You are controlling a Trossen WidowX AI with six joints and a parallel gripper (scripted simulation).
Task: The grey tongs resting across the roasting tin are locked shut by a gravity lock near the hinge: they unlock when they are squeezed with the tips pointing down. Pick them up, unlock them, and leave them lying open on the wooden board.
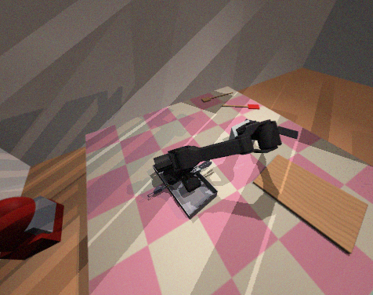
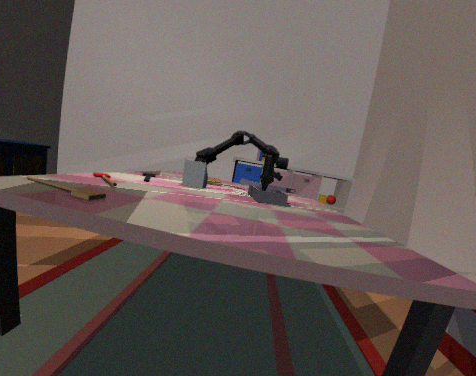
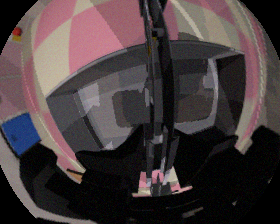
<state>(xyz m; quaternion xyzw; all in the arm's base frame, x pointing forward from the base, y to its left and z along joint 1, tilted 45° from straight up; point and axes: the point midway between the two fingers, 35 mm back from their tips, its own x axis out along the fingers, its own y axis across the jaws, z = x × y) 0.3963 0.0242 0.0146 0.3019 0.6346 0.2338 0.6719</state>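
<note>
My gripper tip is 10 mm short of the roasting tin and 10 mm to the left of it. Round my gripper tip: black piece: 680 mm behind, 30 mm below; then red spatula: 730 mm behind, 290 mm to the right, 30 mm below; then wooden board: 410 mm behind, 340 mm to the left, 20 mm below.
</note>
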